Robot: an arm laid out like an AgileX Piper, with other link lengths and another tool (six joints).
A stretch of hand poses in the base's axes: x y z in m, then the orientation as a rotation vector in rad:
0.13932 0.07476 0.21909 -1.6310 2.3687 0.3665
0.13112 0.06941 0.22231 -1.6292 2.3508 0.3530
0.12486 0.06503 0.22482 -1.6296 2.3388 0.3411
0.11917 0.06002 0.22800 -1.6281 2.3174 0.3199
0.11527 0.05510 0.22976 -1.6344 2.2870 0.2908
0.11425 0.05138 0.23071 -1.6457 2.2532 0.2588
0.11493 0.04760 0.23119 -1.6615 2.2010 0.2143
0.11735 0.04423 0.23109 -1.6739 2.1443 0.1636
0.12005 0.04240 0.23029 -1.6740 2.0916 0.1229
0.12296 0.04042 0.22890 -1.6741 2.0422 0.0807
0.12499 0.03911 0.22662 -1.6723 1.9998 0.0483
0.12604 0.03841 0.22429 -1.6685 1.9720 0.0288
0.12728 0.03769 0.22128 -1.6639 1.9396 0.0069
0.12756 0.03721 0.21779 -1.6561 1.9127 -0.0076
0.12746 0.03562 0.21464 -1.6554 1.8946 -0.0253
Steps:
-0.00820 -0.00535 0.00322 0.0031 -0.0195 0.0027
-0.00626 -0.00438 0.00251 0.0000 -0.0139 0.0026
-0.00569 -0.00501 0.00318 0.0007 -0.0255 0.0033
-0.00390 -0.00492 0.00176 -0.0022 -0.0327 0.0102
-0.00102 -0.00372 0.00095 -0.0046 -0.0345 0.0142
0.00068 -0.00378 0.00048 -0.0049 -0.0512 0.0221
0.00242 -0.00337 -0.00010 -0.0058 -0.0579 0.0215
0.00270 -0.00183 -0.00080 0.0021 -0.0547 0.0147
0.00291 -0.00198 -0.00139 -0.0012 -0.0530 0.0135
0.00203 -0.00131 -0.00228 0.0012 -0.0443 0.0115
0.00105 -0.00070 -0.00233 0.0028 -0.0292 0.0065
0.00124 -0.00072 -0.00301 0.0034 -0.0337 0.0078
0.00028 -0.00048 -0.00349 0.0068 -0.0278 0.0052
-0.00010 -0.00159 -0.00315 -0.0025 -0.0207 0.0042

